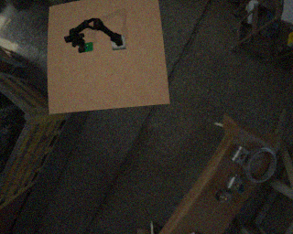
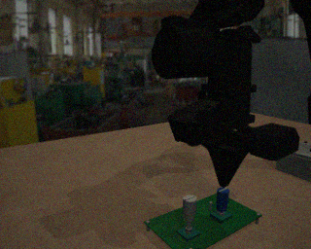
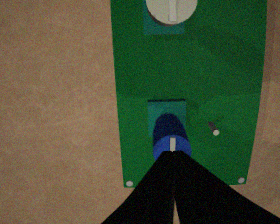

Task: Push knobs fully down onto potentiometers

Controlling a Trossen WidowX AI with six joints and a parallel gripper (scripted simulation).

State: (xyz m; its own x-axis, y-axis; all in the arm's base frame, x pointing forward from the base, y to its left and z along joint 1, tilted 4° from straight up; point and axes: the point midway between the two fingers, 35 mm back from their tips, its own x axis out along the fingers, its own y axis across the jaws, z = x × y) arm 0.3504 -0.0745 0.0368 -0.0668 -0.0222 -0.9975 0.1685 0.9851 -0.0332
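Right now the blue knob is 2 cm below my gripper tip. Also, from my gripper tip: grey knob (6 cm ahead, 1 cm to the right, 1 cm below).
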